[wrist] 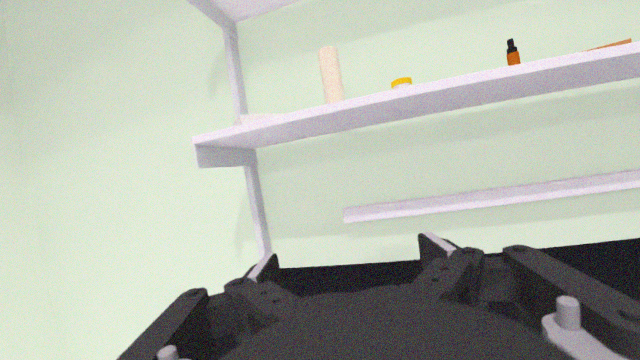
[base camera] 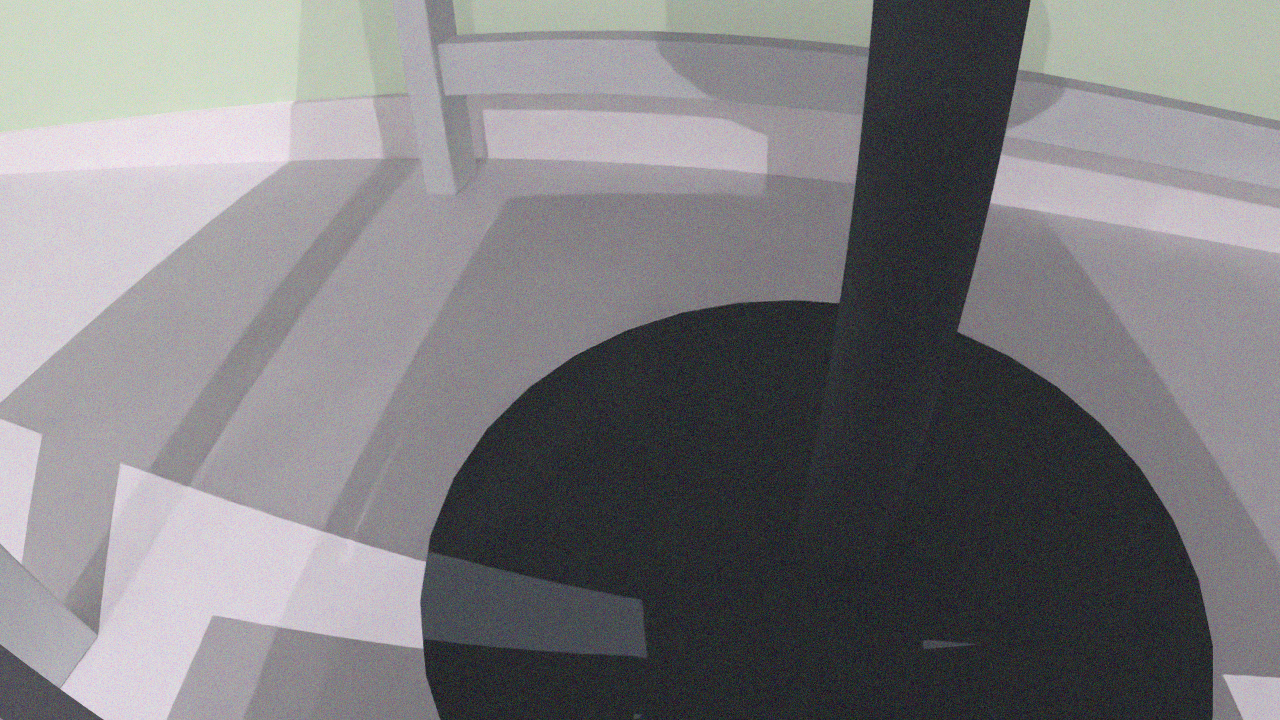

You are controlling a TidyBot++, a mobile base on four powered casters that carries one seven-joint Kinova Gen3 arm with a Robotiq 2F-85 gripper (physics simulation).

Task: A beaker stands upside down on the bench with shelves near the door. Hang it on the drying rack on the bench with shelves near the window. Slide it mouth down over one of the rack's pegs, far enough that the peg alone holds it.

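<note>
My gripper is open, its two fingertips wide apart at the bottom of the wrist view. Beyond and between the fingertips shows part of the black bench top of the bench with shelves. The gripper body covers the lower part of that view, including the nearer part of the bench. The beaker does not show in either view; whether it is hidden behind the gripper I cannot tell. The drying rack does not show.
A stool's round black base and post stand close in front of the base, near a bench leg and rail. A shelf above the bench holds a cream cylinder, a yellow-capped jar and an orange bottle.
</note>
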